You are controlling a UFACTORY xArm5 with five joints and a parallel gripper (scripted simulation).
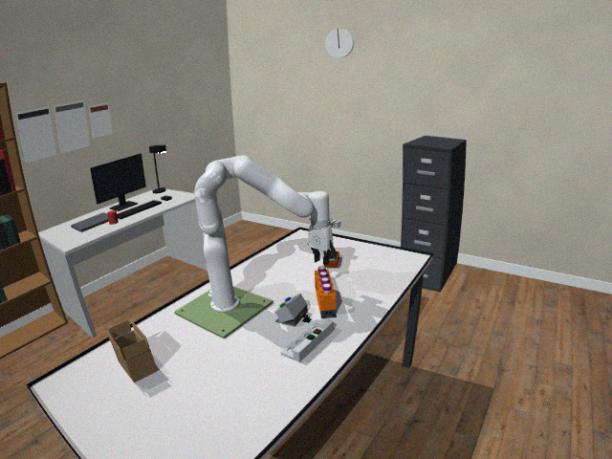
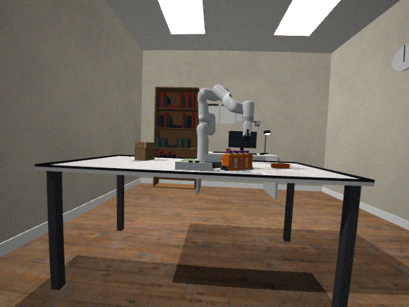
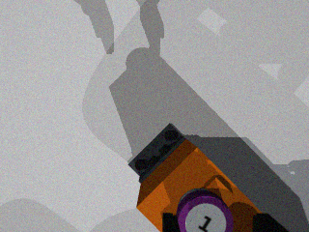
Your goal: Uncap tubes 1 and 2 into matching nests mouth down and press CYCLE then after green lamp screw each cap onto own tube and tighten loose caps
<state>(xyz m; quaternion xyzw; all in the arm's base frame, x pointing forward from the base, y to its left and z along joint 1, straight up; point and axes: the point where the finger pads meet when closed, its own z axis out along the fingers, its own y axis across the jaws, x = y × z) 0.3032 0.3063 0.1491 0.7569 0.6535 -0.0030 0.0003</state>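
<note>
The purple cap marked 1 is 50 mm below my hand. Also, from my hand: purple cap marked 2: 50 mm below, 40 mm to the right, 30 mm ahead; cap 4: 120 mm to the right, 90 mm ahead, 50 mm below; blue cycle key: 210 mm to the right, 100 mm below, 40 mm behind.
</note>
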